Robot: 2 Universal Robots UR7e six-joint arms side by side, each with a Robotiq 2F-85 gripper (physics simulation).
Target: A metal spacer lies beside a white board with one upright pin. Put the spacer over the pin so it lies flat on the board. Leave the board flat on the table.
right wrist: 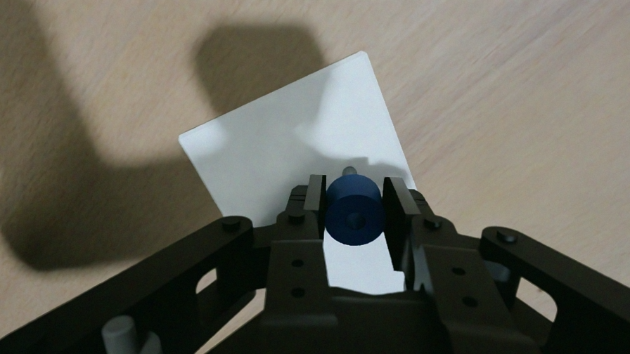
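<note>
A blue spacer (pixel 354 215), a short thick cylinder with a dark central hole facing the camera, is held between the fingertips of my right gripper (pixel 353 196), which is shut on it. The white board (pixel 270 140) lies on the table beneath, turned at an angle, partly covered by the gripper. The grey rounded tip of the upright pin (pixel 349 171) shows right at the spacer's upper edge in the view; the rest of the pin is hidden behind the spacer. How high the spacer is over the pin I cannot tell. My left gripper is not in view.
The light wooden table (pixel 525 125) surrounds the board. Broad dark shadows of the arm and gripper fall on the table at the left and across the board, including around the pin.
</note>
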